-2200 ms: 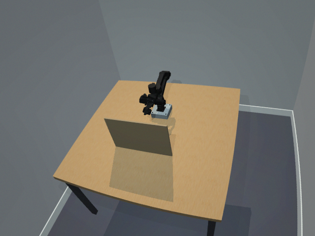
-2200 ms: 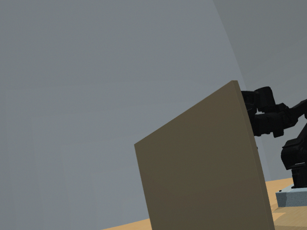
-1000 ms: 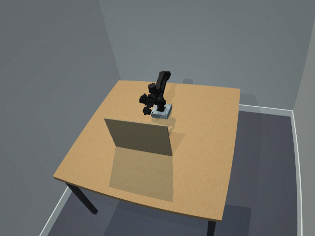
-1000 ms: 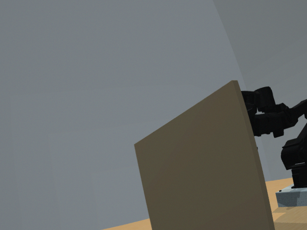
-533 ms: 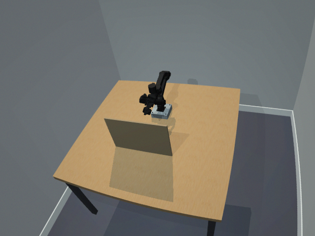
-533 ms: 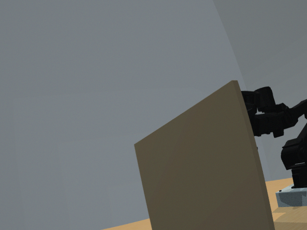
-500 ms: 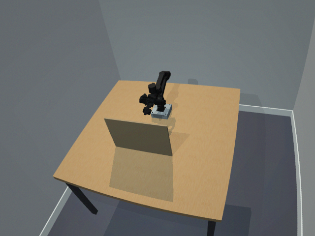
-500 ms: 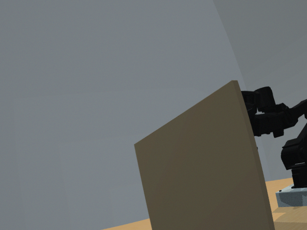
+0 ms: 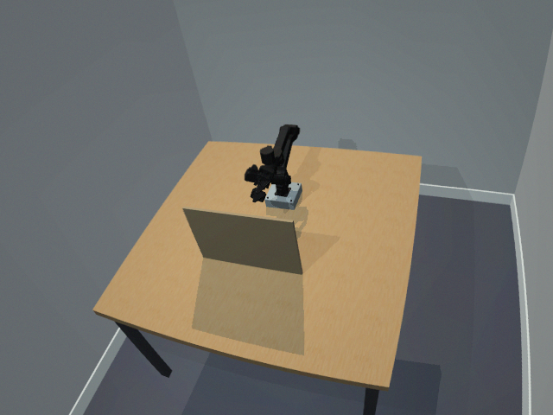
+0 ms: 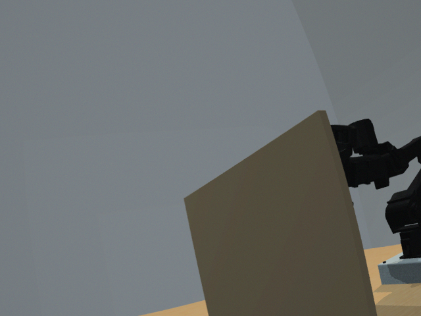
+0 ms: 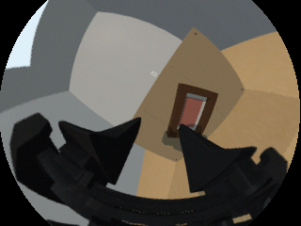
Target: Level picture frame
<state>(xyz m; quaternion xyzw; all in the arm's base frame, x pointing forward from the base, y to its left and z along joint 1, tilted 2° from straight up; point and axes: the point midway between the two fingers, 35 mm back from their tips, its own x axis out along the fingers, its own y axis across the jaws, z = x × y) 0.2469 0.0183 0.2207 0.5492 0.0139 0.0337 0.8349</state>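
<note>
The picture frame is 12 cm ahead of my gripper tip, 11 cm below it and 2 cm to the right of it. From my gripper tip the other things lie so: wall panel (13 cm ahead, 11 cm below, 2 cm to the right).
</note>
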